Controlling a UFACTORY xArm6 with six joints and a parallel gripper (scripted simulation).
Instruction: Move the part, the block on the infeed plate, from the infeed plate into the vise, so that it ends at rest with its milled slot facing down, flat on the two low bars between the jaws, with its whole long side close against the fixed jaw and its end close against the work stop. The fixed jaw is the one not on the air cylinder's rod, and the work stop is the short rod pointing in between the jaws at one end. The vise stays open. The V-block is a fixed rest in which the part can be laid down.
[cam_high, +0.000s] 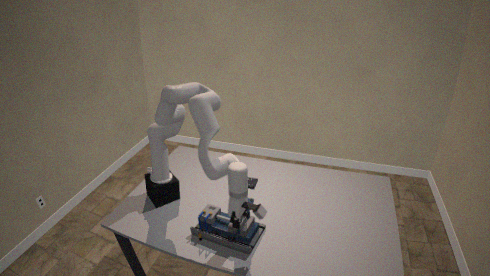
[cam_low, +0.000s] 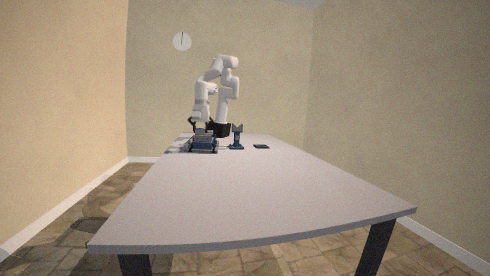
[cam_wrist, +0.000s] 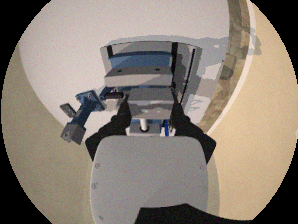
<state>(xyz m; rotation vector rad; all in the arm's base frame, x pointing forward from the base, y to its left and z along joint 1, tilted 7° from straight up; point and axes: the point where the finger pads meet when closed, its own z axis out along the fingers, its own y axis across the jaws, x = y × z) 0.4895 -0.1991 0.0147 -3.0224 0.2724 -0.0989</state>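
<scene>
Right now the vise is 8 cm below my hand, 6 cm behind it and 3 cm to the left of it. Round my hand: part: 2 cm below; then dark infeed plate: 43 cm to the left, 12 cm below, 7 cm behind.
</scene>
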